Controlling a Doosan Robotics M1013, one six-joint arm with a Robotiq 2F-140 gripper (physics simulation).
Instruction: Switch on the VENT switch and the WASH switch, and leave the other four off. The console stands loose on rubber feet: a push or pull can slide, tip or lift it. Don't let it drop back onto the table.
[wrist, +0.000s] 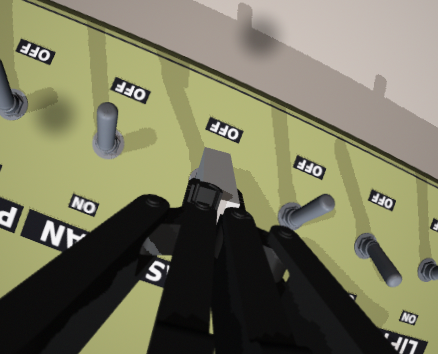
Observation:
In view: my gripper (211, 171), a lamp switch (324, 203), a vent switch (390, 274) and a fan switch (107, 113).

